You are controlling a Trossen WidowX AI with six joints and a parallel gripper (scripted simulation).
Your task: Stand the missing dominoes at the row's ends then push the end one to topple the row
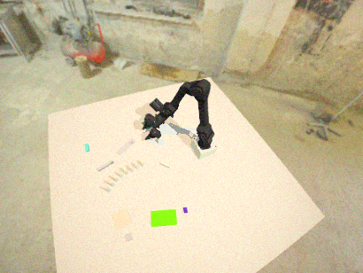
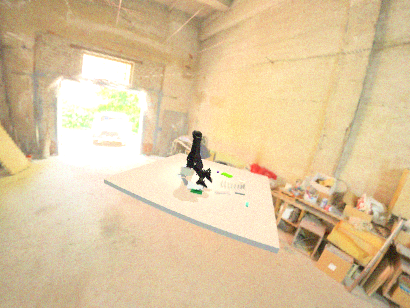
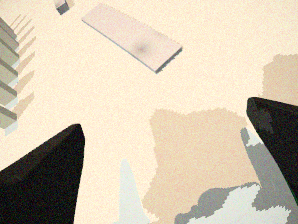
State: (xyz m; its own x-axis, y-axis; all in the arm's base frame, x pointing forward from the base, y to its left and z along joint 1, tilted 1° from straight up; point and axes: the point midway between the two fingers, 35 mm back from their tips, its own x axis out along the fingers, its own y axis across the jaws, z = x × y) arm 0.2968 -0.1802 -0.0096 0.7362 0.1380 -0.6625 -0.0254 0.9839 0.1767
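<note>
Right now the dark green tile is 110 mm to the right of my gripper tip, 60 mm behind it and 40 mm below it. Also, from my gripper tip: grey bar (240 mm ahead, 140 mm to the left, 40 mm below); then beige tile (430 mm to the left, 190 mm ahead, 40 mm below); then teal block (340 mm ahead, 40 mm below, 10 mm to the right).
</note>
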